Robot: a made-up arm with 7 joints.
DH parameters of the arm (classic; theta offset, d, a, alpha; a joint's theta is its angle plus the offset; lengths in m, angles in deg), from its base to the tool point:
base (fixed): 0 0 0 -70
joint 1: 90 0 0 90
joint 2: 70 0 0 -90
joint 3: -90 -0.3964 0.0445 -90
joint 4: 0 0 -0.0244 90
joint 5: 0 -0.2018 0 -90
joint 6: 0 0 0 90
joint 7: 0 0 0 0
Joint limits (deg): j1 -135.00..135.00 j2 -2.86..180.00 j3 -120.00..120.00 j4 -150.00..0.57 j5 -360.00..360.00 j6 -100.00..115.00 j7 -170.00..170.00
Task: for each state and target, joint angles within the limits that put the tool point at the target. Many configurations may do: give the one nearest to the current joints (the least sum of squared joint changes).
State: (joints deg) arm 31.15 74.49 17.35 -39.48 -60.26 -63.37 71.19
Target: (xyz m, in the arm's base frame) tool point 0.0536 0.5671 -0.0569
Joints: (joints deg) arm 31.43 83.22 21.21 -51.59 -60.26 -63.37 71.19
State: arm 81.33 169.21 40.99 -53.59 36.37 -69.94 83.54
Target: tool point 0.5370 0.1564 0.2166
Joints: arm 66.53 171.29 43.16 -24.06 36.37 -69.94 83.54
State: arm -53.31 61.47 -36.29 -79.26 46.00 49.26 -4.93
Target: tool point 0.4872 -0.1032 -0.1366
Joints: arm -60.03 23.72 -46.88 -79.19 46.00 49.26 -4.93
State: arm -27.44 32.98 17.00 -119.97 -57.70 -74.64 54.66
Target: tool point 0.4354 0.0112 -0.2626
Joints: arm -31.45 7.93 3.49 -82.26 -57.70 -74.64 54.66
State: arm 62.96 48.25 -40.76 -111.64 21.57 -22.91 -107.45
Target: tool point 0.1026 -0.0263 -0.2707
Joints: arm 8.27 15.76 -36.19 -148.94 21.57 -22.91 -107.45
